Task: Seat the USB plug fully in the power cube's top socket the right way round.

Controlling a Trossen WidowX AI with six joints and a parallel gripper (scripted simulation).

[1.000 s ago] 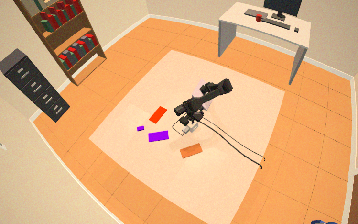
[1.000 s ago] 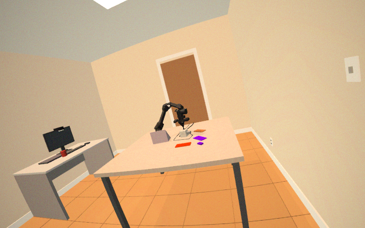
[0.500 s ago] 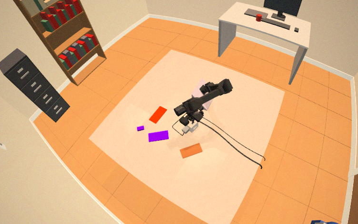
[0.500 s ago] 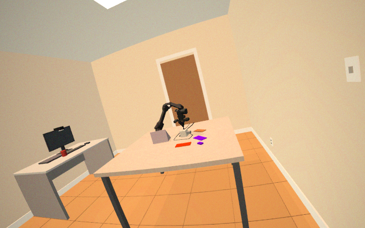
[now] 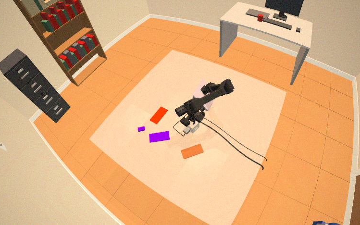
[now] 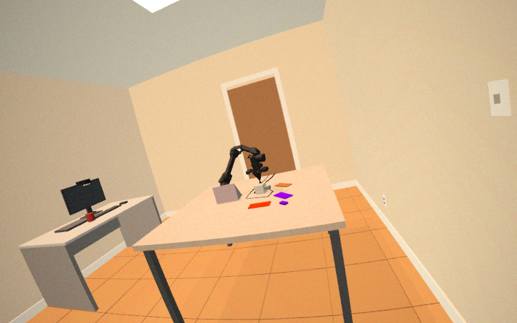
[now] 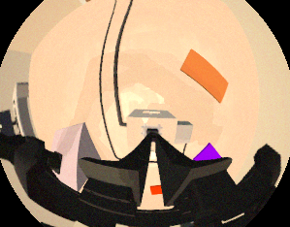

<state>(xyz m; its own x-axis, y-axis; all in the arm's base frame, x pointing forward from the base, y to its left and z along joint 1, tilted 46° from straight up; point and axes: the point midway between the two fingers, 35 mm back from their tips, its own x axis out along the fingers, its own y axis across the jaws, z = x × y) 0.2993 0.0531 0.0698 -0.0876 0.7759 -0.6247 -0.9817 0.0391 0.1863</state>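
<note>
My gripper tip is now 2 cm above the USB plug.
</note>
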